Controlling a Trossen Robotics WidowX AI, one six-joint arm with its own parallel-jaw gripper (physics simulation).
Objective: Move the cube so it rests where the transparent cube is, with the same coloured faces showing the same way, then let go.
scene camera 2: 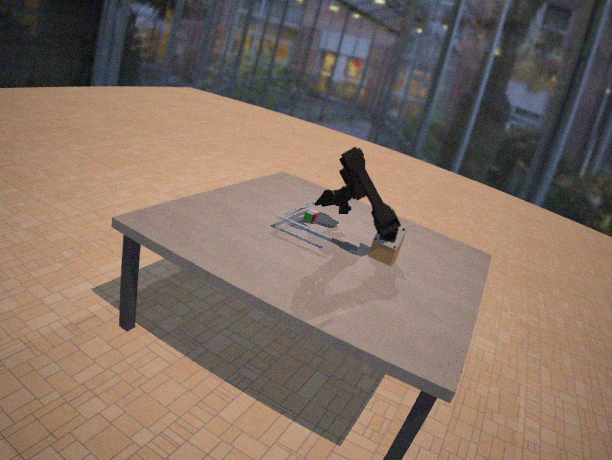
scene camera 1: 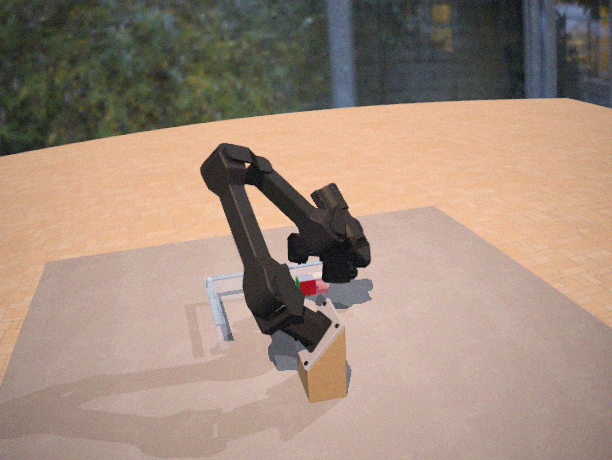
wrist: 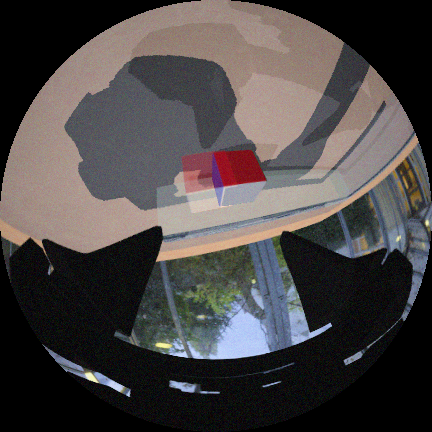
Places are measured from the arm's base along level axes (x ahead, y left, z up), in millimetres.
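Pixels of known places: gripper, between the fingertips: [scene camera 2: 318, 205] [scene camera 1: 317, 264] [wrist: 223, 235]; arm's base, origin of its link: [scene camera 2: 388, 233] [scene camera 1: 315, 331].
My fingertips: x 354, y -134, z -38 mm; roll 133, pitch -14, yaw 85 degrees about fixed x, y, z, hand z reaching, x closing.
Observation:
Ahead of a thing's pixels: the offset from my fingertips to its top centre. Level surfaces: height alone.
The cube {dz -35, dx +17, dy +26 mm} [scene camera 1: 307, 286] [scene camera 2: 310, 216] [wrist: 241, 169] sits upright on the table. Its red, green and white faces show in scene camera 1; red, blue and white show in the wrist view. The transparent cube {dz -35, dx +15, dy -2 mm} [scene camera 1: 322, 286] [wrist: 196, 171] stands right beside it, close to its blue side, with a pale red face turned the same way as the cube's red one. The transparent cube cannot be made out in scene camera 2. My gripper [scene camera 1: 340, 276] [scene camera 2: 318, 202] [wrist: 223, 235] is open and empty, above the table and apart from the cube. In the wrist view both cubes lie beyond the fingertips.
A pale glassy frame {dz -15, dx -55, dy +108 mm} [scene camera 1: 216, 305] [scene camera 2: 305, 228] stands around the cube's far and left sides as scene camera 1 sees it. My arm's wooden base block [scene camera 1: 326, 370] [scene camera 2: 384, 253] stands nearer that camera. The arm's shadow falls across the table {dz -75 mm} [scene camera 1: 475, 350] [scene camera 2: 210, 240].

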